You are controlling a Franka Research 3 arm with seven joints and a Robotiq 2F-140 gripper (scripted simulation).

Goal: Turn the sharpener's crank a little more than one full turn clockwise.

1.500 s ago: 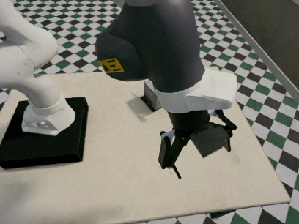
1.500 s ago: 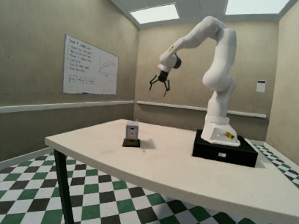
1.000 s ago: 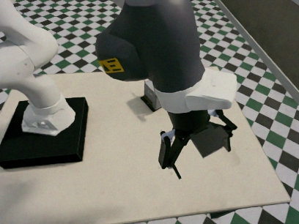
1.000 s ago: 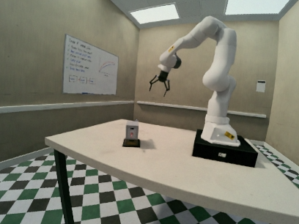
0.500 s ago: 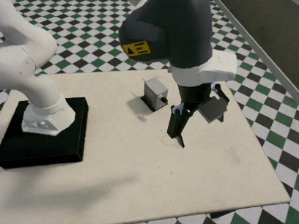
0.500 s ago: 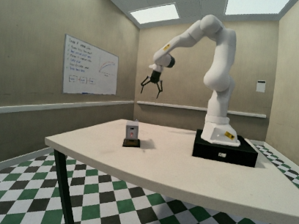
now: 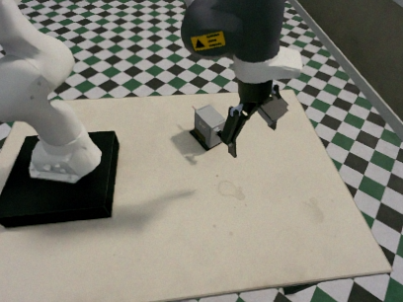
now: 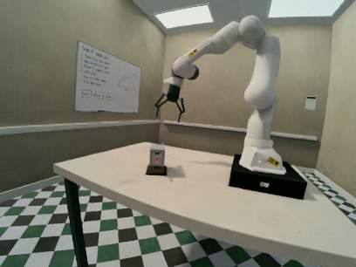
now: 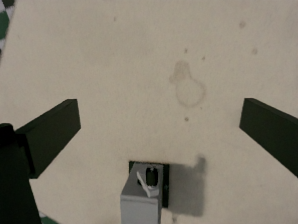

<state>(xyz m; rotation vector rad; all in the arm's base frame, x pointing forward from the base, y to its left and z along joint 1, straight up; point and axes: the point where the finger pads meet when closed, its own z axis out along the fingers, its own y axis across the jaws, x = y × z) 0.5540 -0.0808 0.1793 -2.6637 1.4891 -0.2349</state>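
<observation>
My gripper is now 6 cm past the black knob, 14 cm to the right of it and 14 cm above it.
</observation>
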